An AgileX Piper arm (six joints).
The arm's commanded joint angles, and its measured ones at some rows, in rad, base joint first. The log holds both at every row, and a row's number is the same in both.
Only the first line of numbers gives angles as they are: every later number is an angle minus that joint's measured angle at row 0.
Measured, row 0:
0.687, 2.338, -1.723, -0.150, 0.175, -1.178
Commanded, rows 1 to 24:
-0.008, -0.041, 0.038, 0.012, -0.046, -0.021
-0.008, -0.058, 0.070, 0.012, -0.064, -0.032
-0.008, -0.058, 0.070, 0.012, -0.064, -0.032
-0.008, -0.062, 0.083, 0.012, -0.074, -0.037
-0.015, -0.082, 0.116, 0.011, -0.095, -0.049
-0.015, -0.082, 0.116, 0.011, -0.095, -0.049
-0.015, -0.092, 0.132, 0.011, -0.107, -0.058
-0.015, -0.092, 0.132, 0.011, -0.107, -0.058
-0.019, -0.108, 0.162, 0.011, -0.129, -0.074
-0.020, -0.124, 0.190, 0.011, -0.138, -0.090
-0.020, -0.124, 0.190, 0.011, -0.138, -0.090
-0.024, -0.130, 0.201, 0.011, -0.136, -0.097
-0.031, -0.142, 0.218, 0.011, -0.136, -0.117
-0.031, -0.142, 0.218, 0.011, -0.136, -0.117
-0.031, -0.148, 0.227, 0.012, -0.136, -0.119
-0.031, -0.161, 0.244, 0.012, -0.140, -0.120
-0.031, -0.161, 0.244, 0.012, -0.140, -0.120
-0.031, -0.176, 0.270, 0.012, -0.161, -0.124
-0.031, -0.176, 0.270, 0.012, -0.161, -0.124
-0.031, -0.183, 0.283, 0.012, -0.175, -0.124
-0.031, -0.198, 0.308, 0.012, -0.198, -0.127
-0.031, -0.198, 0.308, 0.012, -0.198, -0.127
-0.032, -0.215, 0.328, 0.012, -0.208, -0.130
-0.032, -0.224, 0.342, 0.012, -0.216, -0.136
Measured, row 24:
-0.028, -0.177, 0.321, 0.015, -0.137, -0.111
